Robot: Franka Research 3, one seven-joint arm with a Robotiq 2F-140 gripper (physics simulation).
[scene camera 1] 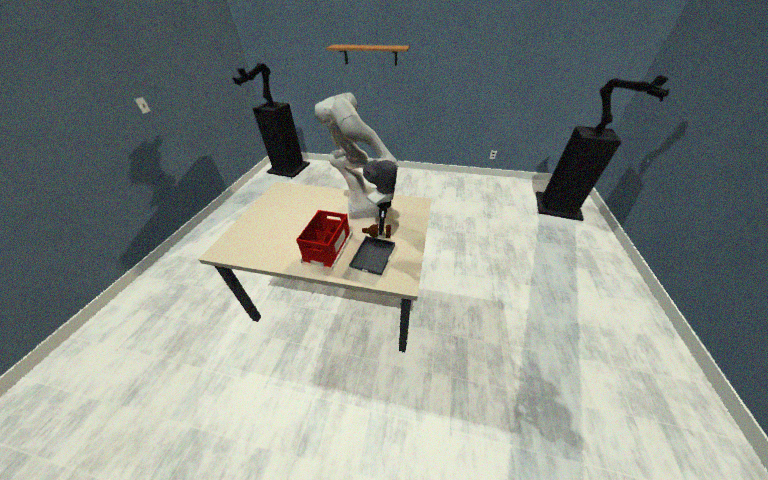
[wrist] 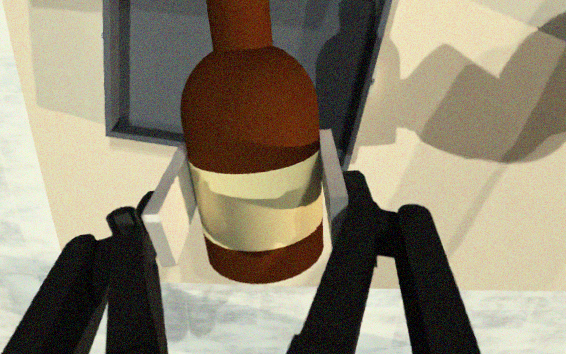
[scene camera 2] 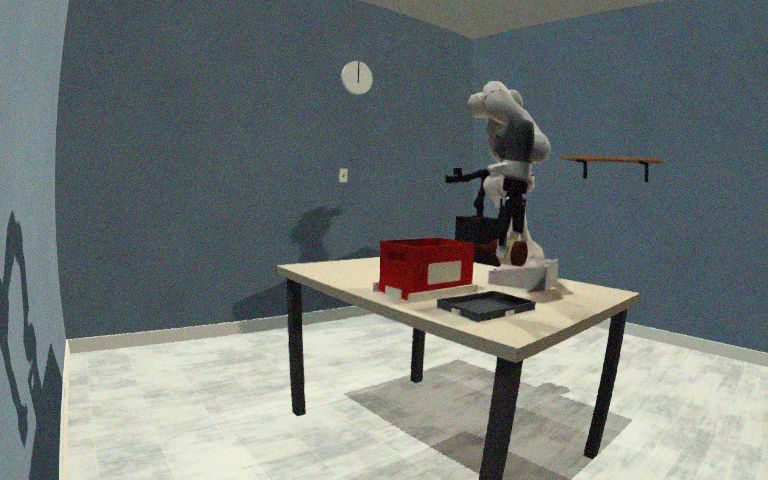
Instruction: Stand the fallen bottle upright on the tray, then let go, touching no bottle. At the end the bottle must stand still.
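Observation:
The brown bottle (scene camera 1: 387, 230) (scene camera 2: 518, 253) (wrist: 255, 110) with a cream label lies roughly level in the air, held across its labelled body. My gripper (scene camera 1: 381, 232) (scene camera 2: 509, 244) (wrist: 257, 159) is shut on it, with one pale pad on each side. The bottle is well above the table, on the robot base's side of the tray in scene camera 1. The dark grey tray (scene camera 1: 372, 257) (scene camera 2: 484, 305) (wrist: 155, 65) lies flat on the table. In the wrist view the bottle's neck and shoulder show over the tray, and its mouth is cut off by the top edge.
A red crate (scene camera 1: 314, 254) (scene camera 2: 407, 278) stands beside the tray on the table (scene camera 1: 266, 226) (scene camera 2: 334, 275). The arm's base stands behind the bottle. Two black arms on pedestals (scene camera 1: 280, 135) (scene camera 1: 580, 169) stand off the table. A wooden shelf (scene camera 1: 368, 48) (scene camera 2: 611, 159) is on the wall.

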